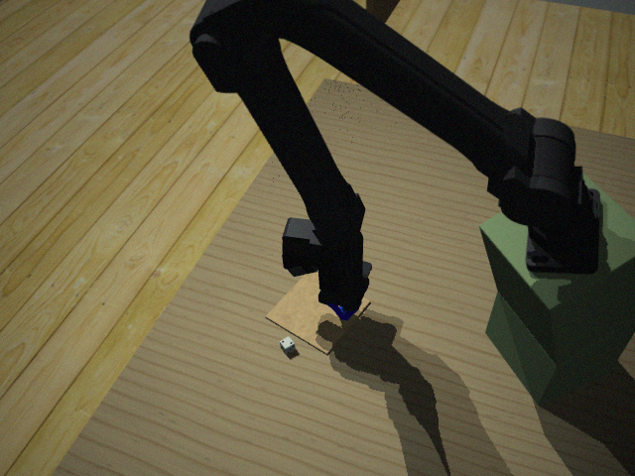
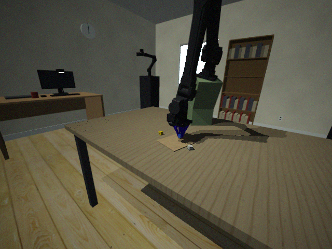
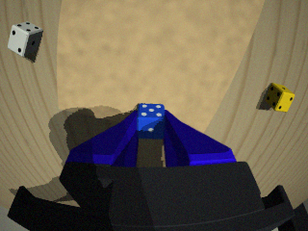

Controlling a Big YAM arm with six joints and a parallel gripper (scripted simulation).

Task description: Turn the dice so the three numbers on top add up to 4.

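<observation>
My gripper is now right at the blue die. Also, from my hand: tan mat (5 cm ahead, 2 cm below); yellow die (12 cm to the right, 2 cm ahead, 1 cm below); white die (9 cm to the left, 8 cm ahead, 1 cm below).
</observation>
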